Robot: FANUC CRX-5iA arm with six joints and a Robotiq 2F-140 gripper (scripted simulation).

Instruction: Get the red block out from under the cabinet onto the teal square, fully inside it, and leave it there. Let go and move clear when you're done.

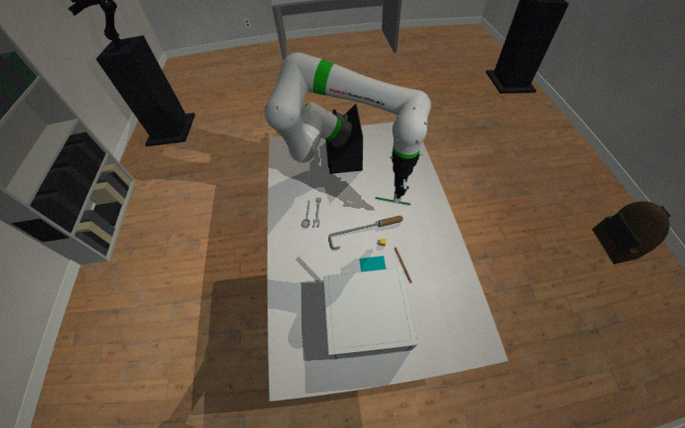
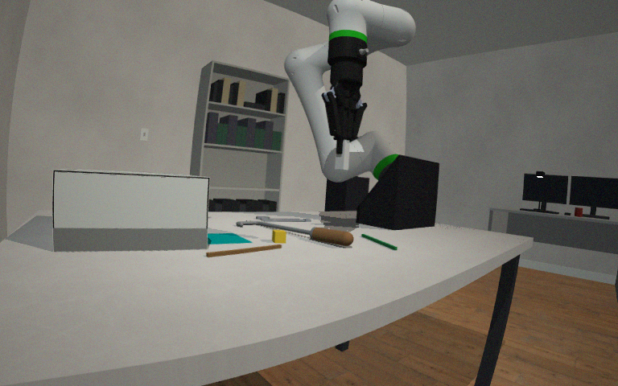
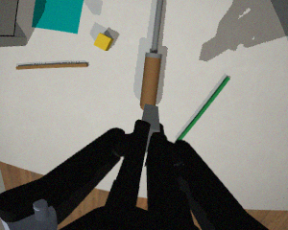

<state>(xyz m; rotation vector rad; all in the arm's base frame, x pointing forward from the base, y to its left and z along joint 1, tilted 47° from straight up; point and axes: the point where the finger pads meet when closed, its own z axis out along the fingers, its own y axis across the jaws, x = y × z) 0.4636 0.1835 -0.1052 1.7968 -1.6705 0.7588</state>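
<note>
The green stick lies 120 mm behind my hand, 20 mm to the left of it and 200 mm below it. From my hand the other things lie so: tool 60 mm ahead, 130 mm to the right, 190 mm below; then teal square 230 mm ahead, 120 mm to the right, 200 mm below; then yellow cube 110 mm ahead, 70 mm to the right, 190 mm below.
</note>
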